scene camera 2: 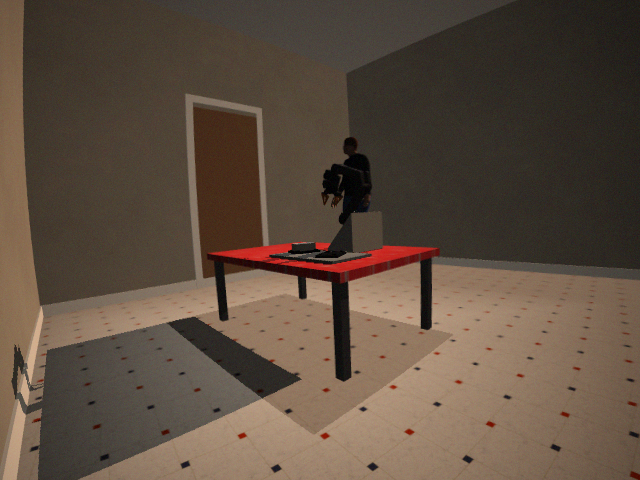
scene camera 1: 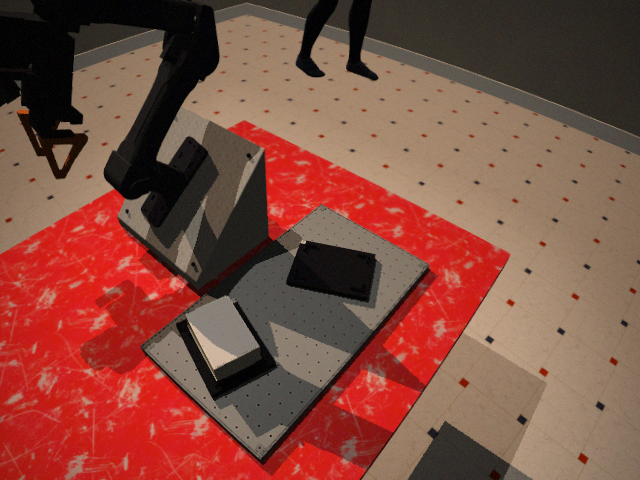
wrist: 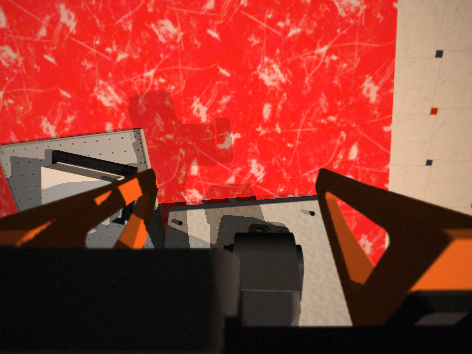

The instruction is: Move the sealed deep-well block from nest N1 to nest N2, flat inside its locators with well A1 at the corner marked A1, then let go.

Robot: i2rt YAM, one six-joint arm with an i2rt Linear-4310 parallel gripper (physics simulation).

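Pixels of known places: gripper, between the fingertips: [scene camera 2: 329, 205] [scene camera 1: 50, 166] [wrist: 236, 177]; arm's base, origin of its link: [scene camera 2: 357, 229] [scene camera 1: 174, 182] [wrist: 265, 288].
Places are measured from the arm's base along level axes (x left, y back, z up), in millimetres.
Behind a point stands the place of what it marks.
The pale, flat-topped deep-well block [scene camera 1: 224, 330] @(x -115, y -338, z -59 mm) [scene camera 2: 303, 246] @(x -82, y -359, z -75 mm) [wrist: 65, 187] @(x -136, y -349, z -59 mm) sits in a black nest [scene camera 1: 268, 362] @(x -85, y -415, z -101 mm) [wrist: 95, 162] @(x -173, y -318, z -101 mm) on a grey perforated plate [scene camera 1: 305, 361] @(x -32, y -451, z -113 mm) [wrist: 100, 145] @(x -204, y -311, z -113 mm). The other black nest [scene camera 1: 330, 271] @(x 141, y -340, z -101 mm) [scene camera 2: 330, 254] @(x 187, y -367, z -101 mm) is empty, with a small light mark at one corner; no lettering is readable. My gripper [scene camera 1: 51, 161] @(x -221, y -39, z 169 mm) [scene camera 2: 329, 202] @(x -221, y -39, z 169 mm) [wrist: 236, 177] @(x -221, y -39, z 169 mm) is open and empty, high above the table and well to the side of the block. In the wrist view the left finger partly covers the block and its nest. Well A1 cannot be made out.
A grey wedge-shaped mount [scene camera 1: 237, 222] @(x 41, y -169, z -23 mm) [scene camera 2: 367, 232] @(x 110, y -18, z -14 mm) [wrist: 325, 280] @(x -16, y 92, z -5 mm) carries the arm and stands beside the plate on the red table [scene camera 1: 46, 299] @(x -334, y 2, z -126 mm) [scene camera 2: 387, 266] @(x 469, y -249, z -151 mm) [wrist: 270, 110] @(x -271, y 6, z -126 mm). A person [scene camera 1: 359, 36] [scene camera 2: 359, 165] stands on the floor beyond the table.
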